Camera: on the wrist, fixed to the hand. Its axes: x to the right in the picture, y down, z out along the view.
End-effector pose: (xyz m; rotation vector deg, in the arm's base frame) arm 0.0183 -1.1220 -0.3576 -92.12 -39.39 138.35
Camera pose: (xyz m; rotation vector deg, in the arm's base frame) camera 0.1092 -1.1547 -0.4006 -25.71 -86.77 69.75
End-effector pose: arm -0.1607 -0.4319 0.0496 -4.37 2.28 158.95
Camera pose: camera -0.1649 -0.4953 -0.0349 -0.28 -16.68 69.75
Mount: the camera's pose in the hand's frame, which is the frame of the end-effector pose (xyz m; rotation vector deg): -0.0138 0.0592 -0.0865 -15.34 -6.29 -88.71
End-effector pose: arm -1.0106 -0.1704 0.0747 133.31 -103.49 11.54
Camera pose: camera -1.0706 -0.1516 0.1597 157.15 16.84 -21.06
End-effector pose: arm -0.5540 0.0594 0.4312 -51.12 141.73 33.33
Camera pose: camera -0.6069 0.0626 0.5227 -131.44 56.10 17.80
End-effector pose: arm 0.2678 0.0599 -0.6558 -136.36 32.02 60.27
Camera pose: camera 0.2767 -0.0346 -0.6092 -113.99 -77.39 25.75
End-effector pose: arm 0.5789 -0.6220 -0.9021 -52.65 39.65 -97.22
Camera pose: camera 0.5388 -0.6253 -0.9999 93.19 0.61 132.23
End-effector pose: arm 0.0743 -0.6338 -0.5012 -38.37 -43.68 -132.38
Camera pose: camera 0.1008 -0.7237 -0.5502 8.21 41.19 121.02
